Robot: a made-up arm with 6 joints.
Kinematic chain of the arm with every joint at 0, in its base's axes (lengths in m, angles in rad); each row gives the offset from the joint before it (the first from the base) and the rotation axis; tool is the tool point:
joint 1: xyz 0 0 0.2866 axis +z
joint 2: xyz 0 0 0 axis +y
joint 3: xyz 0 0 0.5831 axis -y
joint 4: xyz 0 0 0 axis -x
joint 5: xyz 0.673 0 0 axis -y
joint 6: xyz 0 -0.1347 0 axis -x
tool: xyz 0 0 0
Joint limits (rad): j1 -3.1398..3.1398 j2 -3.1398..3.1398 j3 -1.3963..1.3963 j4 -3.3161..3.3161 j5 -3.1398..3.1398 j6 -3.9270..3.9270
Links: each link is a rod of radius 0.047 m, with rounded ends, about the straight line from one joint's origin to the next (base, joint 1, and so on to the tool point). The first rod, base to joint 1, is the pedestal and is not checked.
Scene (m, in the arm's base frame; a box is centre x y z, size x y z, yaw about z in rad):
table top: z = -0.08
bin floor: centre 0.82 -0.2 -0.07 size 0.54 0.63 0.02 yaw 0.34
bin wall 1: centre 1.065 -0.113 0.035 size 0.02 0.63 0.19 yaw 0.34
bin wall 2: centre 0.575 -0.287 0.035 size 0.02 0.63 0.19 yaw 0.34
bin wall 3: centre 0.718 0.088 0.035 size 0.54 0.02 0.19 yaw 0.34
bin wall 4: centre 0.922 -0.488 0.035 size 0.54 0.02 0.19 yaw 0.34
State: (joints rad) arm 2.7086 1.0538 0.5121 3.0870 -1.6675 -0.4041
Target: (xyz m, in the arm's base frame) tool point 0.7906 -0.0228 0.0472
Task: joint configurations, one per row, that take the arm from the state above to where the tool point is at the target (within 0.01 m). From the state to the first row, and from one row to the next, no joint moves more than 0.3 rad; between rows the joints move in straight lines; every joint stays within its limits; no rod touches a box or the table.
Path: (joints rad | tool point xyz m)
1: 2.4180 1.0011 0.4404 3.1084 -1.6675 -0.4041 | -0.8860 0.6031 0.2470
2: 2.1273 0.9483 0.3687 3.1299 -1.6675 -0.4041 | -0.6625 0.8100 0.2593
3: 1.8367 0.8956 0.2971 3.1513 -1.6675 -0.4041 | -0.3955 0.9395 0.2708
4: 1.5461 0.8428 0.2254 3.1728 -1.6675 -0.4041 | -0.1104 0.9846 0.2815
5: 1.2554 0.7901 0.1537 3.1942 -1.6675 -0.4041 | 0.1672 0.9461 0.2913
6: 0.9648 0.7373 0.0820 3.2156 -1.6675 -0.4041 | 0.4133 0.8323 0.3002
7: 0.6741 0.6846 0.0104 3.2371 -1.6675 -0.4041 | 0.6089 0.6581 0.3081
8: 0.3835 0.6318 -0.0613 3.2585 -1.6675 -0.4041 | 0.7401 0.4429 0.3151
9: 0.0929 0.5791 -0.1330 3.2799 -1.6675 -0.4041 | 0.8005 0.2086 0.3208
10: -0.1978 0.5263 -0.2047 3.3014 -1.6675 -0.4041 | 0.7906 -0.0228 0.3255
11: -0.1979 0.7216 -0.1697 3.2950 -1.6675 -0.4041 | 0.8028 -0.0252 0.1879
12: -0.1981 0.9169 -0.1347 3.2886 -1.6675 -0.4041 | 0.7906 -0.0228 0.0472

